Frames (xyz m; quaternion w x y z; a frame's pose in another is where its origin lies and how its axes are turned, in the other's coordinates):
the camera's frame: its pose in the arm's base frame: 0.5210 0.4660 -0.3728 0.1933 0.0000 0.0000 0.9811
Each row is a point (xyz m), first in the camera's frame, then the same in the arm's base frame.
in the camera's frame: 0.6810 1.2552 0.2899
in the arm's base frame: -0.5852 -0.4371 -0.0829
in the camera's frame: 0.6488 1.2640 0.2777
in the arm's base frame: -0.5588 -0.4574 -0.0951
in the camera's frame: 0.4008 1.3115 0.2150
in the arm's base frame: -0.3473 -0.5955 -0.1578
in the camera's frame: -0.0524 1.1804 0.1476
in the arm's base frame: 0.1217 -0.6461 -0.2252
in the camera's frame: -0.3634 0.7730 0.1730
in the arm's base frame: 0.5640 -0.3871 -0.1998
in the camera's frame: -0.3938 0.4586 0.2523
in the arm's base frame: 0.7114 -0.1077 -0.1205
